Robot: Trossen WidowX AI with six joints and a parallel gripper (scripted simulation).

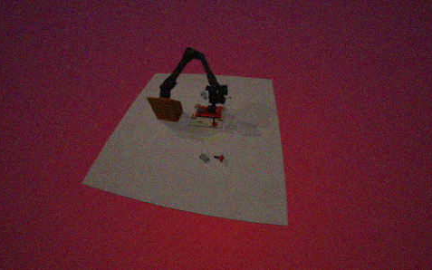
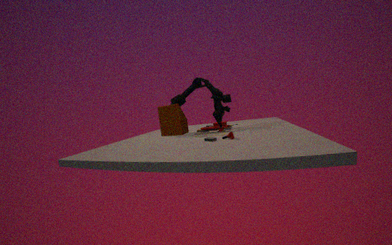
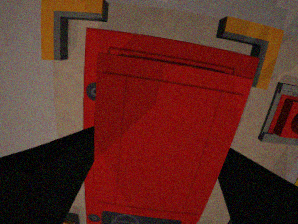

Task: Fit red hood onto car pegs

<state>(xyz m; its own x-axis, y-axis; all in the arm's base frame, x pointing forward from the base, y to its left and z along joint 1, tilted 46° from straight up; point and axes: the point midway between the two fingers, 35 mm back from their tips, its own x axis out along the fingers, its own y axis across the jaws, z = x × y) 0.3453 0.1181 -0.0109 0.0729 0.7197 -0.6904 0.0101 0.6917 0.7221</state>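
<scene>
Now: gripper tip 1 cm below the red hood. The rest, counted from my gripper tip: pale jig: 4 cm behind, 3 cm below, 2 cm to the right.
</scene>
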